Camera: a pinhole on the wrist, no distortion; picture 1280 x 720 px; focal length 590.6 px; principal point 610.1 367.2 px. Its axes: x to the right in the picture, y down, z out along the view. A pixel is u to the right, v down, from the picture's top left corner.
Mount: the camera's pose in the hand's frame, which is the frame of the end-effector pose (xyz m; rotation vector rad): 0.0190 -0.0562 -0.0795 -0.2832 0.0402 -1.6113
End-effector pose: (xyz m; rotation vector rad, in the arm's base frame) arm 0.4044 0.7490 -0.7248 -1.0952 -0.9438 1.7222
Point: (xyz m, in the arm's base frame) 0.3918 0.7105 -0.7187
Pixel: outside the picture
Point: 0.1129 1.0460 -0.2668
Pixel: 1218.1 543.8
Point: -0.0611 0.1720 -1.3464
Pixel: outside the picture
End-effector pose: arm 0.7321 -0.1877 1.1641 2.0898 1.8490 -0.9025
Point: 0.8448 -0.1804 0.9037
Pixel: 243.5 505.5
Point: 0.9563 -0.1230 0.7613
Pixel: 143.6 637.9
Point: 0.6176 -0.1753 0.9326
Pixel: 691.7 480.5
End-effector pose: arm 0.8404 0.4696 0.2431 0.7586 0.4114 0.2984
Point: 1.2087 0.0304 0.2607
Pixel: 1030.6 408.1
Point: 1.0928 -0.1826 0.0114
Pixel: outside the picture
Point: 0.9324 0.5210 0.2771
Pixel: 236.3 548.7
